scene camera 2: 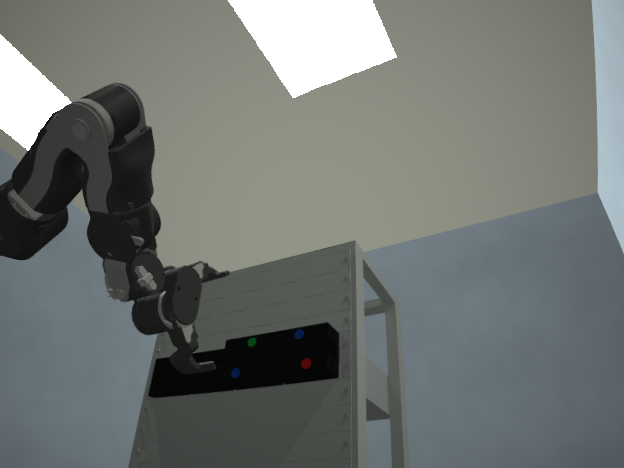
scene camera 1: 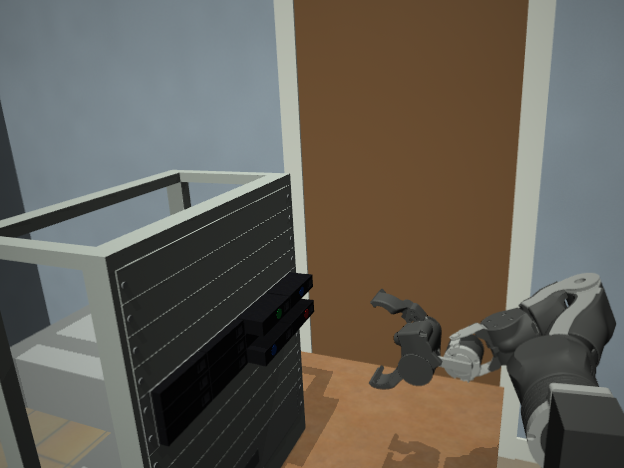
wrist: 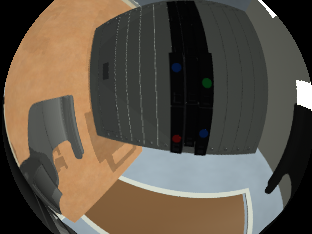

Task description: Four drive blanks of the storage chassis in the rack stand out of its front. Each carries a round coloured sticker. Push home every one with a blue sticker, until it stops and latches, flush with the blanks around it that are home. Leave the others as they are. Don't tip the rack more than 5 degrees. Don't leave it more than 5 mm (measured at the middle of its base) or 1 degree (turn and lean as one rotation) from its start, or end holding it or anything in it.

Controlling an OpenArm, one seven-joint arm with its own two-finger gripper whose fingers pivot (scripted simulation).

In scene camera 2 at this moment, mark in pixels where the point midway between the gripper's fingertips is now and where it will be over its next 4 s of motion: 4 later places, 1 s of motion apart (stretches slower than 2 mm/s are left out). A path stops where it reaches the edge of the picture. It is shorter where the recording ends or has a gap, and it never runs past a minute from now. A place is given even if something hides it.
My gripper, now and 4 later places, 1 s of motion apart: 210,321; 218,317; 231,338; 257,337; 293,330
